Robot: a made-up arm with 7 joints.
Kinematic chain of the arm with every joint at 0, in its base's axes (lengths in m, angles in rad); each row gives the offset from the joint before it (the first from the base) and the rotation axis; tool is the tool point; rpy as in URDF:
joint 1: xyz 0 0 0.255 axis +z
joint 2: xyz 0 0 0 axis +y
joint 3: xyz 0 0 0.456 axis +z
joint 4: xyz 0.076 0 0 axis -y
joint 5: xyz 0.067 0 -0.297 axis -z
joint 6: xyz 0 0 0 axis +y
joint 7: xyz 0.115 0 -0.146 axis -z
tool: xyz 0 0 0 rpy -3.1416 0 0
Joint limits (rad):
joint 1: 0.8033..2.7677
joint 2: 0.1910..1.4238
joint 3: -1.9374..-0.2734
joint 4: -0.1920..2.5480
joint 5: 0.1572..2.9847
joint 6: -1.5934..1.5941
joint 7: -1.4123..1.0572
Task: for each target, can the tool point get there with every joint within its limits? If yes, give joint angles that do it. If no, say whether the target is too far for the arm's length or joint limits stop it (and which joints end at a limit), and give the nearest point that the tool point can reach.
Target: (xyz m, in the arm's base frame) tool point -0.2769 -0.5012 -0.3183
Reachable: no: joint limits stop it (at a limit: joint 1, joint 2, joint 3, joint 6) | nearest point -0.1749 0.0063 -0.0674 | short by 0.575 m
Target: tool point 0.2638 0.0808 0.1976
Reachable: yes | joints 1.4359 0.7213 -1.4089 0.3291 1.3041 1.1464 0.6331
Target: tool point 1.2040 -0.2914 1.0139
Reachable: no: too far | nearest point 0.6694 -0.0390 0.7842 | short by 0.634 m
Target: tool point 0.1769 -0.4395 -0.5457
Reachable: no: joint limits stop it (at a limit: joint 1, joint 2, joint 5) | nearest point 0.2717 -0.0241 -0.0986 | short by 0.618 m
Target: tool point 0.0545 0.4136 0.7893
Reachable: yes | joints 2.5549 0.4384 -1.5034 2.2355 2.6625 -0.9069 0.3352
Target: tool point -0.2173 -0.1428 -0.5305
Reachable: no: joint limits stop it (at a limit: joint 1, joint 2, joint 3) | nearest point -0.2581 0.1002 -0.1702 | short by 0.436 m
